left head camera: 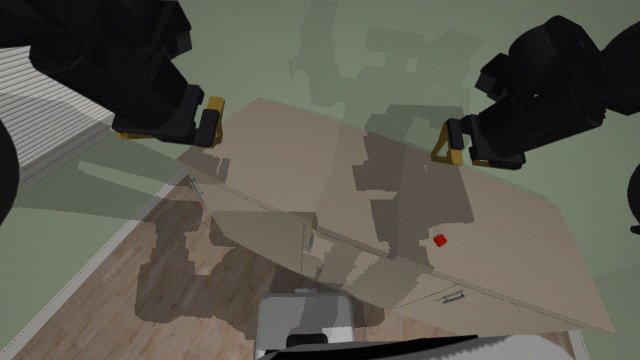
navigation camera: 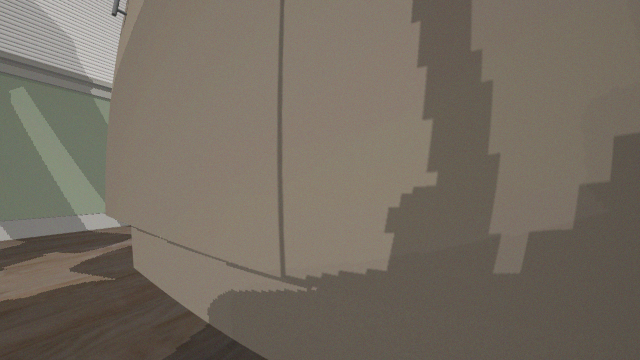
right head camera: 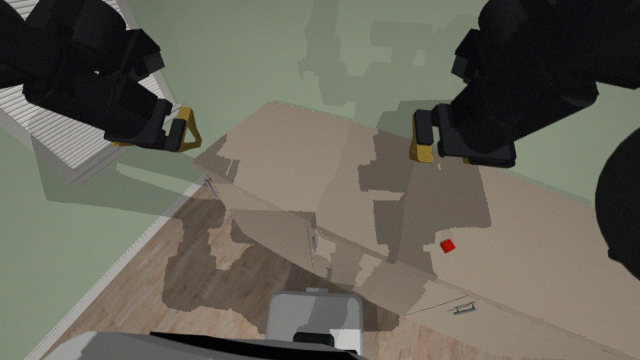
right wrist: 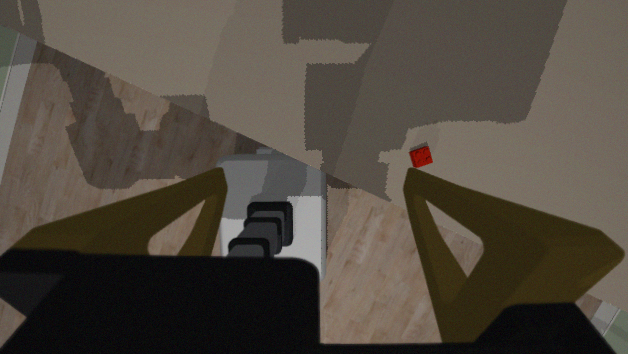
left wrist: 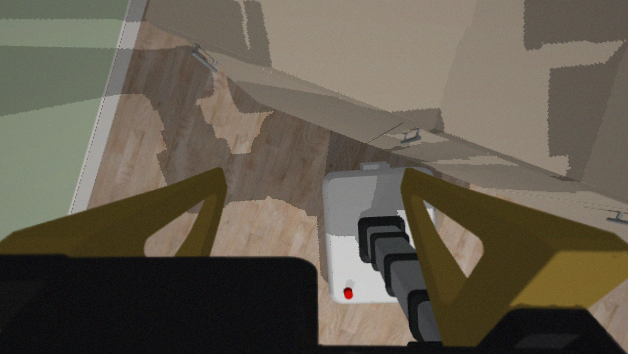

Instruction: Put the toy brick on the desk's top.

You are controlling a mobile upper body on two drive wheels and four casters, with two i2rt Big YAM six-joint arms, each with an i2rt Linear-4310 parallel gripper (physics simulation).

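Frame: origin at the left arm's base, x back, y right, z up, level; millimetres.
Seen in the pictures: left gripper, fingertip midpoint: (left head camera: 193,136) (right head camera: 178,141) (left wrist: 313,177); right gripper, fingertip midpoint: (left head camera: 452,159) (right head camera: 437,157) (right wrist: 315,177).
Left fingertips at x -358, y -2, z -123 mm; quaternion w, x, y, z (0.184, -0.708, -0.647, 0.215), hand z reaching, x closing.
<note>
A point is followed by its place in that frame.
The toy brick (left head camera: 440,240) {x -333, y 642, z -480 mm} (right head camera: 447,246) {x -332, y 642, z -480 mm} (right wrist: 421,156) {x -339, y 647, z -481 mm} is small and red. It lies on the beige top of a long cabinet (left head camera: 280,150) (right head camera: 300,150) (left wrist: 360,50) (right wrist: 575,200) (navigation camera: 350,125) {x -434, y 243, z -1160 mm}, right of the middle in both head views, near the front edge. My right gripper (left head camera: 467,164) (right head camera: 445,159) {x -341, y 448, z -133 mm} (right wrist: 315,177) {x -341, y 448, z -133 mm} is open and empty, high above the cabinet; in the right wrist view the brick shows beyond its right fingertip. My left gripper (left head camera: 170,141) (right head camera: 155,147) (left wrist: 313,177) {x -358, y -2, z -123 mm} is open and empty, near the cabinet's left end in the head views. No separate desk shows.
The cabinet front with metal handles (left head camera: 454,297) (right head camera: 465,308) stands close before my white base (left head camera: 306,320) {x -173, y 224, z -1150 mm} (right head camera: 315,315) {x -195, y 226, z -1150 mm} (left wrist: 345,260) {x 98, y 52, z -1150 mm} (right wrist: 305,240) {x 85, y 388, z -1150 mm} and fills most of the navigation view. Green walls and a white window blind (left head camera: 50,105) {x -940, y -1176, z -358 mm} (right head camera: 65,125) {x -805, y -1235, z -326 mm} (navigation camera: 50,35) {x -923, y -1183, z -394 mm} stand behind and at the left.
</note>
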